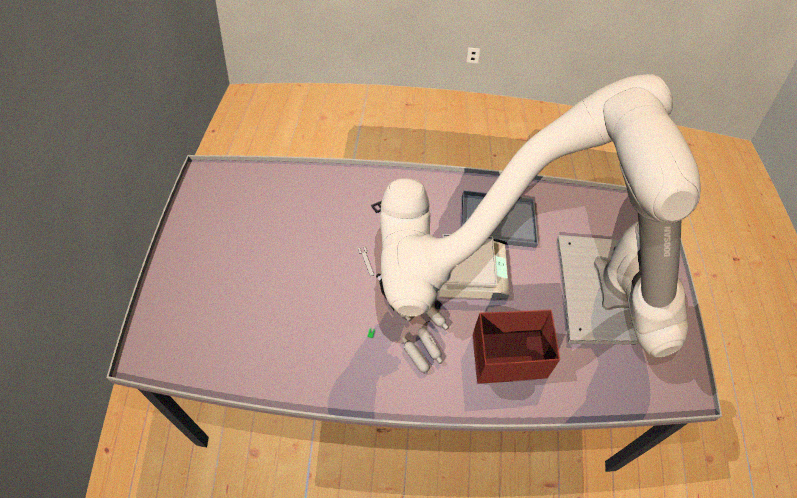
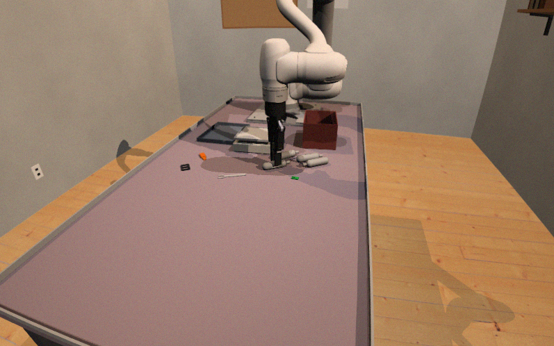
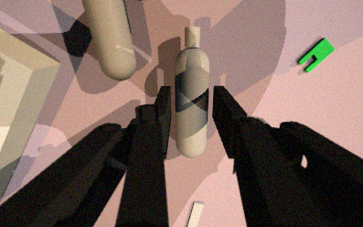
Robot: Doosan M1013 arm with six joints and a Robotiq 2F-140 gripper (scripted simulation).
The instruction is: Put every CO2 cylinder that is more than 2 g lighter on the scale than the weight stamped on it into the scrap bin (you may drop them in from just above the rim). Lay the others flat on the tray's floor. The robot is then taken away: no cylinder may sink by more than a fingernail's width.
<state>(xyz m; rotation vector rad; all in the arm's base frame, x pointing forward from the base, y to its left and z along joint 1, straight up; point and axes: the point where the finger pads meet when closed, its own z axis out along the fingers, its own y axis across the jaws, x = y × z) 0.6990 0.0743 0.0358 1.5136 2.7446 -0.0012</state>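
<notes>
Now: hand 19 cm past the scale plate and 12 cm to the left of it. Round my hand: green clip (7 cm ahead, 9 cm to the left, 5 cm below); beige scale (20 cm behind, 12 cm to the right, 2 cm below); small wrench (10 cm ahead, 17 cm to the right, 5 cm below).
</notes>
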